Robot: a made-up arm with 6 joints.
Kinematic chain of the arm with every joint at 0, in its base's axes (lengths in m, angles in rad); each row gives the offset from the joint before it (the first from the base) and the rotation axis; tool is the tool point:
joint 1: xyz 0 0 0.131 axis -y
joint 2: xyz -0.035 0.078 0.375 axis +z
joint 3: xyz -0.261 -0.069 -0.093 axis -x
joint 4: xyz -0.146 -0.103 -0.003 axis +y
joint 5: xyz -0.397 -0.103 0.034 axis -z
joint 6: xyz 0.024 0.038 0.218 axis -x
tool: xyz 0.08 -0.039 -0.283
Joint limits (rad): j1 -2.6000..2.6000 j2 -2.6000..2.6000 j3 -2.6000..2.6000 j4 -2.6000..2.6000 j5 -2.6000..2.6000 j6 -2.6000..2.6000
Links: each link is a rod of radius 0.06 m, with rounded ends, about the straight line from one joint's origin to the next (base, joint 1, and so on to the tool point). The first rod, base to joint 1, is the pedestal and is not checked.
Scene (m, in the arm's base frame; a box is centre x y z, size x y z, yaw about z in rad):
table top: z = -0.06
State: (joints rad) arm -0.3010 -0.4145 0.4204 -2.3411 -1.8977 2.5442
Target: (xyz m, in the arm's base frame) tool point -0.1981 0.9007 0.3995
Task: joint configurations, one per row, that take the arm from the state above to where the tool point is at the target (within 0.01 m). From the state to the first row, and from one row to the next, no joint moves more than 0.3 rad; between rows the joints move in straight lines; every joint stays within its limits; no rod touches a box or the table.
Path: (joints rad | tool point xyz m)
1: -0.4245 -0.6814 0.3969 -2.1576 -1.8686 2.4558 | -0.7650 0.2120 0.2659
2: -0.5481 -0.9483 0.3734 -1.9741 -1.8395 2.3674 | -0.6715 0.4961 0.3937
3: -0.6716 -1.2152 0.3499 -1.7906 -1.8104 2.2789 | -0.4652 0.7385 0.4444
4: -0.7952 -1.4821 0.3264 -1.6072 -1.7813 2.1905 | -0.1981 0.9007 0.3995

